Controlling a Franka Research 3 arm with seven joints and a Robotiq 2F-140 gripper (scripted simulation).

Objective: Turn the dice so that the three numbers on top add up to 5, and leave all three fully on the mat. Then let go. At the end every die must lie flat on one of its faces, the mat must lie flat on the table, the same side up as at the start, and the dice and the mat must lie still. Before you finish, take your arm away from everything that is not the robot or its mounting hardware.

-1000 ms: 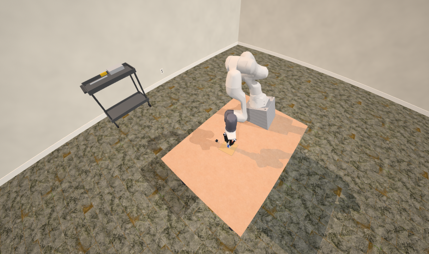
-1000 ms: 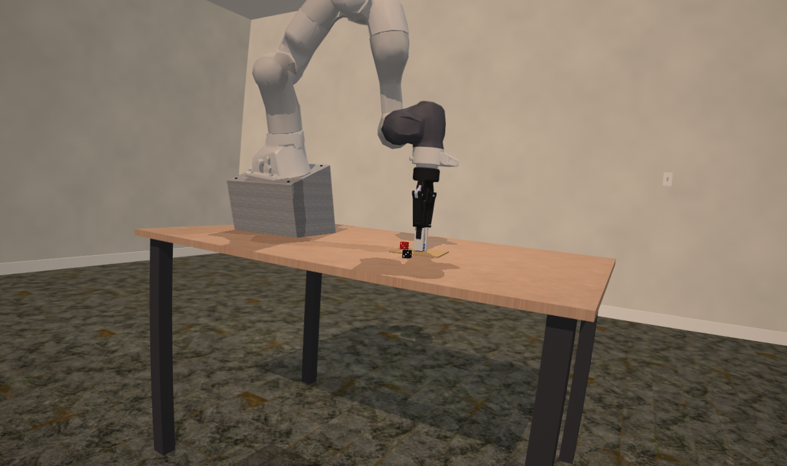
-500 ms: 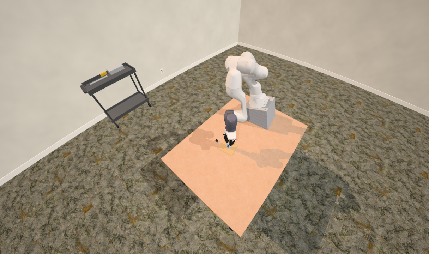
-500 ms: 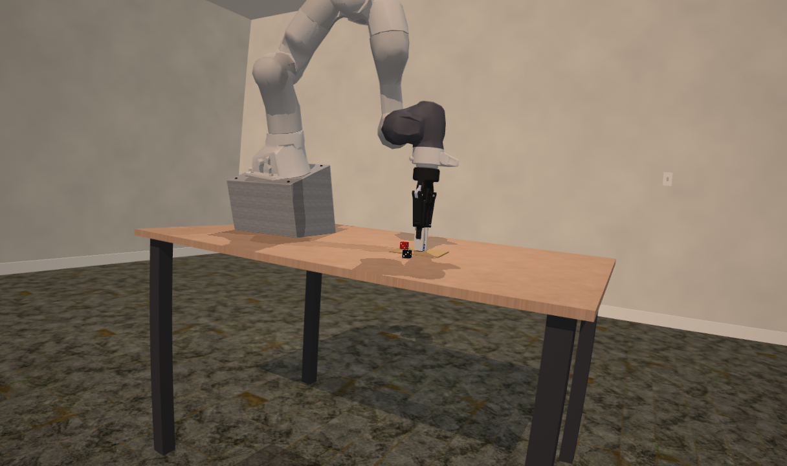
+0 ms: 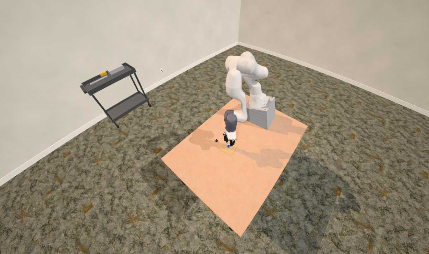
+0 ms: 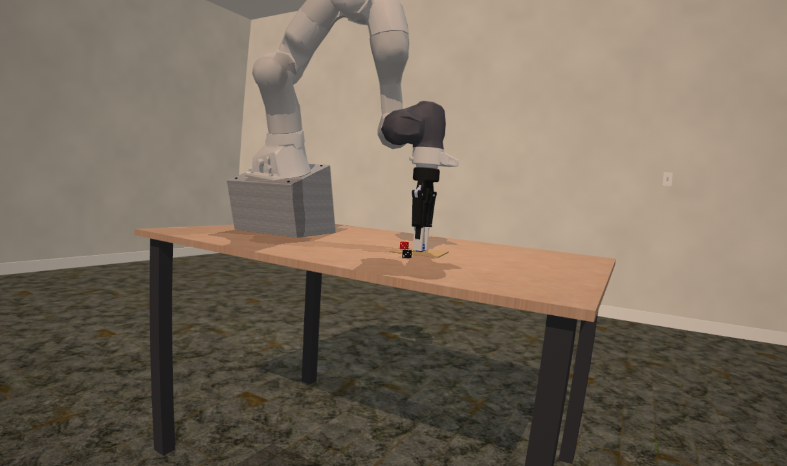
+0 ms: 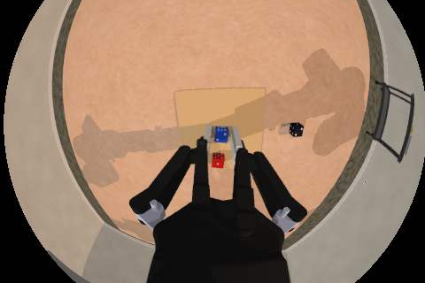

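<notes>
The blue die lies 30 mm below my hand. Also, from my hand: black die (20 mm ahead, 130 mm to the right, 30 mm below); tan mat (40 mm below); red die (50 mm behind, 30 mm below).
</notes>
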